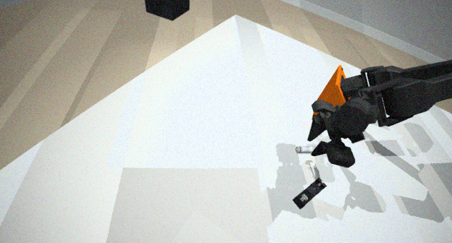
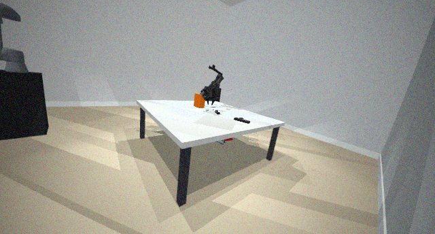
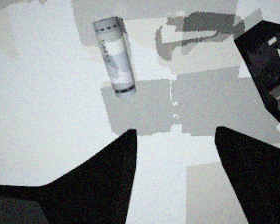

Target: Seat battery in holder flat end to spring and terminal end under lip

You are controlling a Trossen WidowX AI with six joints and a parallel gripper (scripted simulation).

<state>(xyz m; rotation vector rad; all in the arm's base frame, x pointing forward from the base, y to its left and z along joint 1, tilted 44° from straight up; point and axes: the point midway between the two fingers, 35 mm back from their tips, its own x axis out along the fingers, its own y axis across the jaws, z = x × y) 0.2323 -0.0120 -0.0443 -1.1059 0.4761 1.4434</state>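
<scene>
The battery is 40 mm behind my gripper tip, 10 mm to the left of it and 70 mm below it. Also, from my gripper tip: black remote control 420 mm ahead, 60 mm to the left, 60 mm below.
</scene>
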